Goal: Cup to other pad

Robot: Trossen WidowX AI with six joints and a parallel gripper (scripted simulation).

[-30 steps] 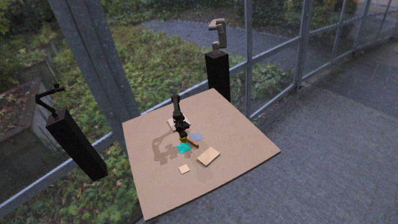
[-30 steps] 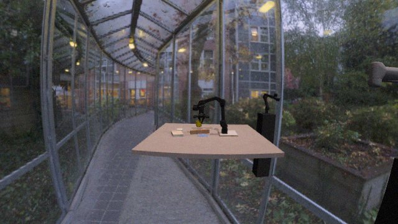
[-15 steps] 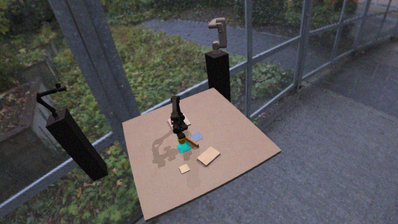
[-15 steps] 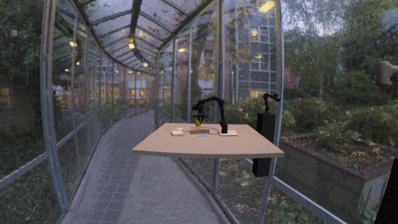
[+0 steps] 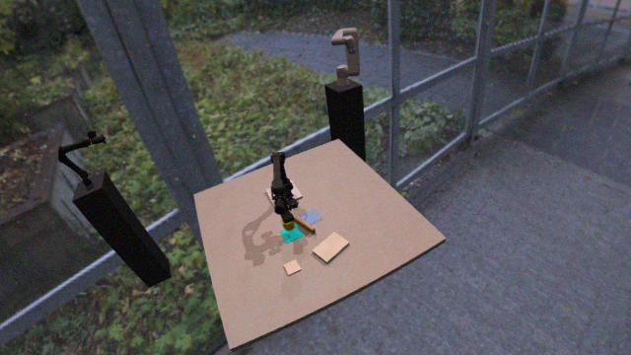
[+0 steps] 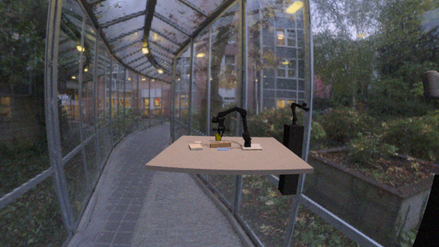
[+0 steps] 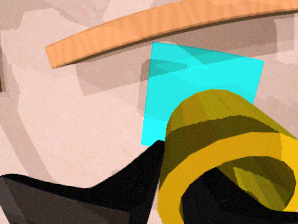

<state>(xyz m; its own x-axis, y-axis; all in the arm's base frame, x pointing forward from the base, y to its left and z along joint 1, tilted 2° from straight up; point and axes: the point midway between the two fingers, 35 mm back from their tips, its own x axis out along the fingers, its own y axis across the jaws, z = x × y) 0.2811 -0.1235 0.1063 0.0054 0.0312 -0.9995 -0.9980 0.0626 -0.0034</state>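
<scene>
The cyan pad is 10 cm below my gripper tip and 3 cm ahead of it. Round my gripper tip: yellow cup 2 cm ahead; then wooden bar 8 cm to the left, 8 cm below; then grey-blue pad 16 cm to the left, 10 cm below, 2 cm behind.
</scene>
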